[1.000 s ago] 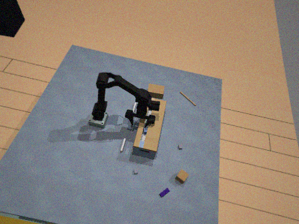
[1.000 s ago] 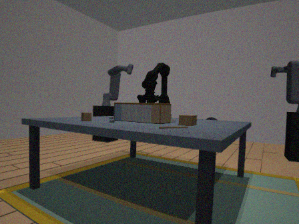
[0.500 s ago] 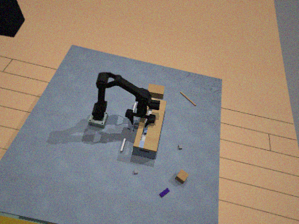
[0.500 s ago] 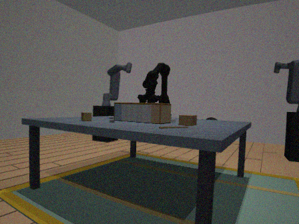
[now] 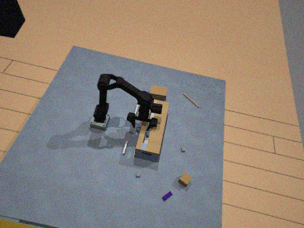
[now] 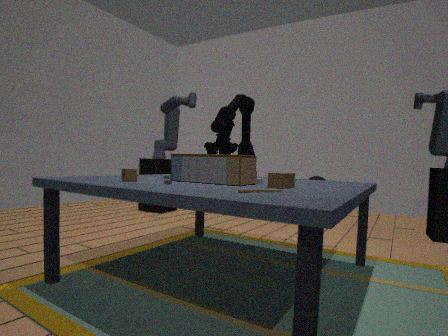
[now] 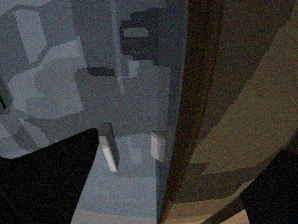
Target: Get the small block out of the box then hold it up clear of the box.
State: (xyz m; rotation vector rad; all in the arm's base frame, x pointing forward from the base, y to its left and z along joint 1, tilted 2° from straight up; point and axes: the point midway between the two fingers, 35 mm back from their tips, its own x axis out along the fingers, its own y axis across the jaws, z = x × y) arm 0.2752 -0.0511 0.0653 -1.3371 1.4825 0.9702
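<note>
The long box lies 4 cm ahead of my gripper tip, 3 cm to the left of it and 2 cm below it. Round my gripper tip: blue block (5 cm ahead, 3 cm to the right); tan cube (31 cm ahead, 27 cm to the right, 6 cm below); purple piece (37 cm to the right, 21 cm ahead, 8 cm below).
</note>
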